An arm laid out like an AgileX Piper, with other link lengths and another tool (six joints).
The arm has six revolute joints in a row. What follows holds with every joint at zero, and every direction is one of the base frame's. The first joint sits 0.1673 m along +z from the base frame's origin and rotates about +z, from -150 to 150 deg. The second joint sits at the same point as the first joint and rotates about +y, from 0 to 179.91 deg. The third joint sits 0.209 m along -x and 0.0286 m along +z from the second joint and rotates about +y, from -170 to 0 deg. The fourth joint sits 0.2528 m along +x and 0.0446 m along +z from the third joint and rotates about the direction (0.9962, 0, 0.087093), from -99.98 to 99.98 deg. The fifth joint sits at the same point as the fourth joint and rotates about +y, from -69.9 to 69.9 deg. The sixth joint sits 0.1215 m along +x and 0.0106 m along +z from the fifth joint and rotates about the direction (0.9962, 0, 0.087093), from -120 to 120 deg. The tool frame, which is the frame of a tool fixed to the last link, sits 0.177 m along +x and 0.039 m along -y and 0.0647 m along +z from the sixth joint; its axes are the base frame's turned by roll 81.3, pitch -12.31 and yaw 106.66 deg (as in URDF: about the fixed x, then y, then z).
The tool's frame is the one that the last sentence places.
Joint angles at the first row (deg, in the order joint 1, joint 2, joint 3, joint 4, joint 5, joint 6):
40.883 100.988 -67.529 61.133 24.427 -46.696
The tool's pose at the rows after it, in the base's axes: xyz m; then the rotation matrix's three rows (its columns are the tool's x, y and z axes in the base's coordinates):
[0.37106, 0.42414, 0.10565], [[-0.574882, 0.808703, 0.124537], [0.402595, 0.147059, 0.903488], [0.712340, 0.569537, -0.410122]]
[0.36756, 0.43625, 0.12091], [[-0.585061, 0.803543, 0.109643], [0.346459, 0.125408, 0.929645], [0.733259, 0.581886, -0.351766]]
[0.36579, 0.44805, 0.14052], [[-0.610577, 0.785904, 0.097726], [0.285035, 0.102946, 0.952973], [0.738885, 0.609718, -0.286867]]
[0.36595, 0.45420, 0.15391], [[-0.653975, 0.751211, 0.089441], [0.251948, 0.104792, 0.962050], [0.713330, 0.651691, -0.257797]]
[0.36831, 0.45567, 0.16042], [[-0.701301, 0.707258, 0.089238], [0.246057, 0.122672, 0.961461], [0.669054, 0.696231, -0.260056]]
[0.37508, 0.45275, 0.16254], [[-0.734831, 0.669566, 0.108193], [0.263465, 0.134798, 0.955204], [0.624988, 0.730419, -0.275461]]
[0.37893, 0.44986, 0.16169], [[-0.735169, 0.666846, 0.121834], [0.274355, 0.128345, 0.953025], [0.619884, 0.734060, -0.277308]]
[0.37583, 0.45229, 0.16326], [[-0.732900, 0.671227, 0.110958], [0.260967, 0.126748, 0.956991], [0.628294, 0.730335, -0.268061]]
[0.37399, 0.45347, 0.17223], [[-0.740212, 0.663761, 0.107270], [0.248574, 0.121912, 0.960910], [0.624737, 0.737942, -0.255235]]
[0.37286, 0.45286, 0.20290], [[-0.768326, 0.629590, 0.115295], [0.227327, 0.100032, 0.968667], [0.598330, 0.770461, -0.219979]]
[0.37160, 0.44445, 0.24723], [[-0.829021, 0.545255, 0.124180], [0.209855, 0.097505, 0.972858], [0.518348, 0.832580, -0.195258]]
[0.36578, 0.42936, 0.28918], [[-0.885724, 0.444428, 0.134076], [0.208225, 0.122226, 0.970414], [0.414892, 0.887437, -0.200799]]
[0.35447, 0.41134, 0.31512], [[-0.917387, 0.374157, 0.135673], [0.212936, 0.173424, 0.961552], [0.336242, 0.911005, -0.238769]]
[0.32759, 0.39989, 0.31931], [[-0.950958, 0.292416, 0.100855], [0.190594, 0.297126, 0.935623], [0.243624, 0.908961, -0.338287]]
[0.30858, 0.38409, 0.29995], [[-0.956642, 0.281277, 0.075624], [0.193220, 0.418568, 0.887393], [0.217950, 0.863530, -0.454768]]
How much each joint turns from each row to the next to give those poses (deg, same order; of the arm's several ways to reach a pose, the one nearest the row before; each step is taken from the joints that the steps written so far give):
0.000 -0.002 0.001 5.469 1.658 -4.588
0.000 0.002 -0.002 7.988 1.162 -6.976
0.000 0.001 0.001 8.479 1.253 -8.349
0.000 0.000 0.000 4.517 0.518 -6.696
0.000 0.000 -0.002 1.505 -0.496 -4.945
0.000 -0.002 0.002 0.387 -1.665 -3.218
-0.117 0.002 0.256 0.825 -0.693 -0.931
-0.002 -0.001 0.000 0.514 0.824 -0.130
0.001 -0.852 0.001 0.001 0.411 0.000
0.000 -3.059 -0.003 -0.241 -0.001 -0.129
-1.024 -5.011 0.001 -3.710 0.392 0.008
-1.425 -6.153 0.002 -8.630 0.852 3.536
-1.666 -6.066 -0.001 -11.641 2.857 7.335
-0.343 -5.596 0.000 -13.471 5.700 6.517
-0.002 -3.635 -0.002 -11.517 6.543 7.295

